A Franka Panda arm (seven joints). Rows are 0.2 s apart.
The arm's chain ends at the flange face. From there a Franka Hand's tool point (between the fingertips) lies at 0.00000 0.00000 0.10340 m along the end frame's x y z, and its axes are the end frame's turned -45 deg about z.
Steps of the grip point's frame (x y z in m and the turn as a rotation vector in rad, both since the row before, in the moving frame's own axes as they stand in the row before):
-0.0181 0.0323 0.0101 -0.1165 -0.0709 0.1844
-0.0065 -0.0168 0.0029 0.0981 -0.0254 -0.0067
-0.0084 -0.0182 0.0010 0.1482 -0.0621 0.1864
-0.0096 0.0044 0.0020 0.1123 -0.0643 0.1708
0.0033 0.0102 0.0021 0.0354 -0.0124 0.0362
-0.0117 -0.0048 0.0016 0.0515 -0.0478 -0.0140
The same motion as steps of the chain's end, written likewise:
0.0080 0.0218 0.0111 -0.1325 0.0322 0.1844
-0.0074 -0.0020 0.0034 0.0514 -0.0873 -0.0067
-0.0042 0.0007 0.0023 0.0609 -0.1487 0.1864
0.0088 0.0145 0.0029 0.0339 -0.1249 0.1708
0.0130 0.0066 0.0022 0.0163 -0.0338 0.0362
-0.0044 0.0051 0.0019 0.0026 -0.0702 -0.0140

